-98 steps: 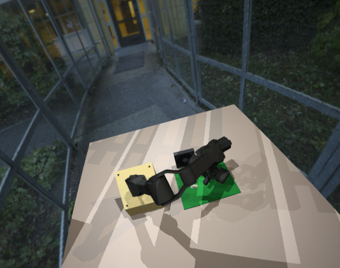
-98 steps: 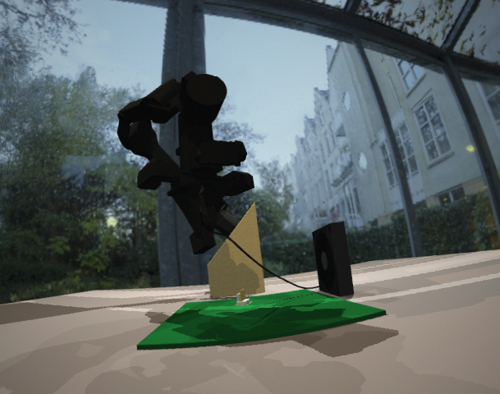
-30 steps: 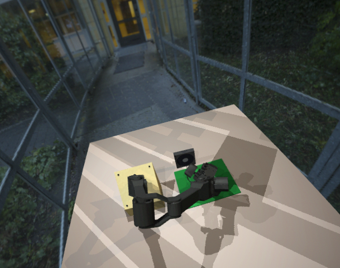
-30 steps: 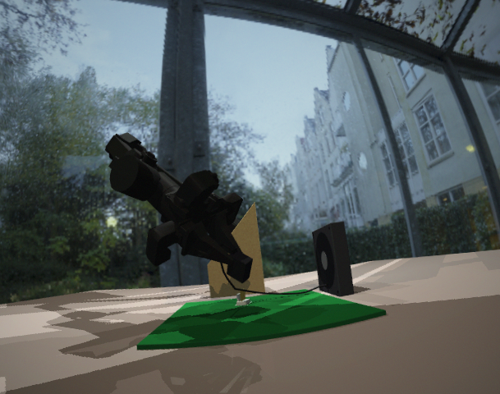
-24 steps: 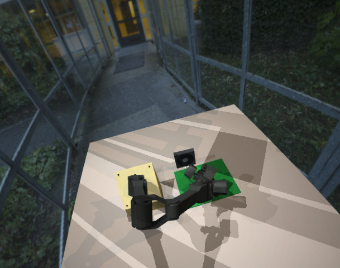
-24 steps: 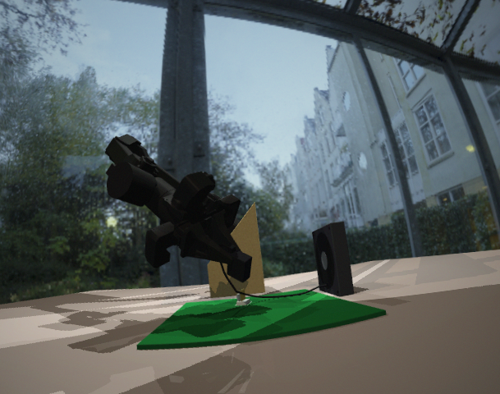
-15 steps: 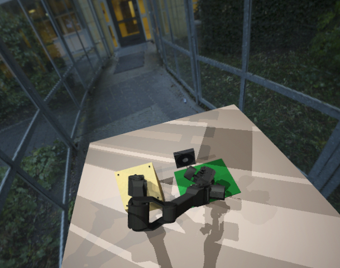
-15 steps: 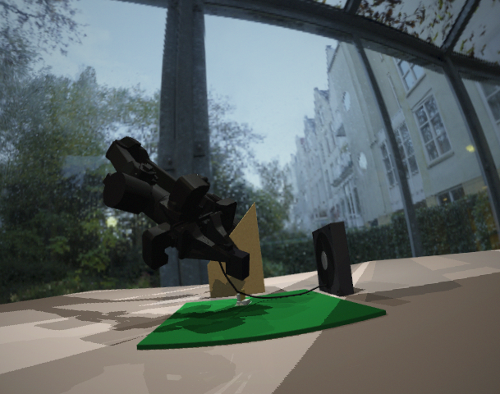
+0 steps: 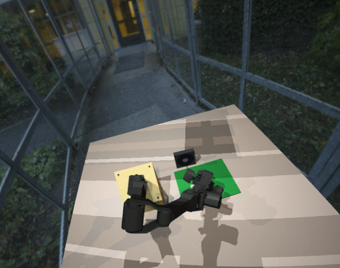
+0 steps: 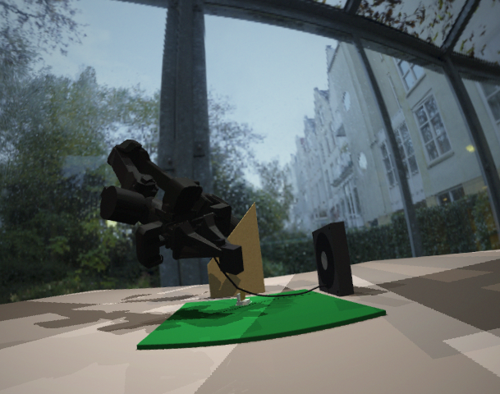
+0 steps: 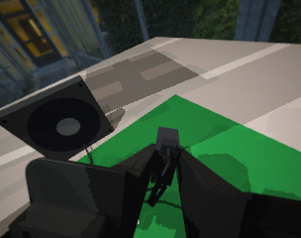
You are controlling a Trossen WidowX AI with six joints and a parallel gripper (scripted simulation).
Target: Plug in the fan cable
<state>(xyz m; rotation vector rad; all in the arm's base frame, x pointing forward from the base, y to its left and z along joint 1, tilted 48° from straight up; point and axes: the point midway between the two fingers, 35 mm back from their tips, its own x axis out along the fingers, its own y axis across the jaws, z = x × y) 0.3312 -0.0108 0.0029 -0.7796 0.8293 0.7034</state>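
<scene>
Now: the green board 10 mm behind my gripper tip, 30 mm to the left of it and 110 mm below it. Also, from my gripper tip: black fan (100 mm behind, 160 mm to the left, 30 mm below); then black plug (10 mm below).
</scene>
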